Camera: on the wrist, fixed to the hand. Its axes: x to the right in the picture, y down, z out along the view.
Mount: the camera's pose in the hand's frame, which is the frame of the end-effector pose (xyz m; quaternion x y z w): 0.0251 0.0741 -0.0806 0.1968 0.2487 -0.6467 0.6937
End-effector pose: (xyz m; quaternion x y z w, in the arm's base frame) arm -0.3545 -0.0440 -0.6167 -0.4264 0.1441 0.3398 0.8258
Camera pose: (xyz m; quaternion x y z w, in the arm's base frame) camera -0.3828 -0.0676 -0.7228 -0.3110 0.0965 -0.4327 0.8407
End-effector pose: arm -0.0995 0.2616 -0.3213 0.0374 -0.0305 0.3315 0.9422
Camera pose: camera -0.1238 0.3421 -0.3957 0.1487 0.3026 -0.3641 0.8682
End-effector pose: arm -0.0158 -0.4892 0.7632 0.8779 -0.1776 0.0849 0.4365
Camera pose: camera -0.0208 -0.4722 0.8741 0.7886 0.5698 0.0299 0.2291
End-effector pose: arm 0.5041 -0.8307 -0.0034 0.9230 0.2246 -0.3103 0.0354
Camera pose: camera 0.5991 -0.8708 0.0412 -0.5792 -0.7005 0.0528 0.4136
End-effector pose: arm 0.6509 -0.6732 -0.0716 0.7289 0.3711 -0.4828 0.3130
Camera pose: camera 0.7579 -0.6407 -0.0606 -0.4473 -0.7116 0.4291 0.3308
